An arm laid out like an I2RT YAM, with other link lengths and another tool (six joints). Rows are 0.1 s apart.
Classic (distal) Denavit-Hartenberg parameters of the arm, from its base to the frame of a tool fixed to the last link. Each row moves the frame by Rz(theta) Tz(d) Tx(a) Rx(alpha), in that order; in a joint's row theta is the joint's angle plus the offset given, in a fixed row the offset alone. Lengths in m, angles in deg.
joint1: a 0.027; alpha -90; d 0.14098; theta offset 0
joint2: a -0.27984; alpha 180; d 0; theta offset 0
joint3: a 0.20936; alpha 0; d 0; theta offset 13.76
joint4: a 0.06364; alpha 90; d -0.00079; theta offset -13.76
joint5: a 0; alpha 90; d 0.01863; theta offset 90
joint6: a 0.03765; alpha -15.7; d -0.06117; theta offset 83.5
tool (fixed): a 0; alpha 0; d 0.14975; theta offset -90
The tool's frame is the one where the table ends.
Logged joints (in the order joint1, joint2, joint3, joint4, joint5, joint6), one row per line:
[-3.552, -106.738, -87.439, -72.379, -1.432, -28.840]
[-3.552, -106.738, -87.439, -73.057, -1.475, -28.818]
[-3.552, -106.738, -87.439, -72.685, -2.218, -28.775]
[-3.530, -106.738, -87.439, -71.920, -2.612, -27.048]
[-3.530, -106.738, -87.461, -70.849, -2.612, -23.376]
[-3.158, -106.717, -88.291, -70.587, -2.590, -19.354]
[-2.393, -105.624, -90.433, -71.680, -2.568, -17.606]
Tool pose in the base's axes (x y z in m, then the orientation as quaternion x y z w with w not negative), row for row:
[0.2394, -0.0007, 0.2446, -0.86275, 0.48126, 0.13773, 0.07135]
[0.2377, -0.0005, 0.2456, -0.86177, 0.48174, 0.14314, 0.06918]
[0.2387, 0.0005, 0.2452, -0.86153, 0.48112, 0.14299, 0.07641]
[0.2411, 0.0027, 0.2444, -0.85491, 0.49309, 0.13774, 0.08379]
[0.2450, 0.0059, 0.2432, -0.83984, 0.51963, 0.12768, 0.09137]
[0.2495, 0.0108, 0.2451, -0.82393, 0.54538, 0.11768, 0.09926]
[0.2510, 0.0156, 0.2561, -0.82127, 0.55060, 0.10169, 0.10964]
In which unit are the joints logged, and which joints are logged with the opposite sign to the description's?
The joints are logged in degrees. Opposite sign: joint2, joint3.
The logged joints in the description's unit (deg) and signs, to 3 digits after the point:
[-3.552, 106.738, 87.439, -72.379, -1.432, -28.840]
[-3.552, 106.738, 87.439, -73.057, -1.475, -28.818]
[-3.552, 106.738, 87.439, -72.685, -2.218, -28.775]
[-3.530, 106.738, 87.439, -71.920, -2.612, -27.048]
[-3.530, 106.738, 87.461, -70.849, -2.612, -23.376]
[-3.158, 106.717, 88.291, -70.587, -2.590, -19.354]
[-2.393, 105.624, 90.433, -71.680, -2.568, -17.606]

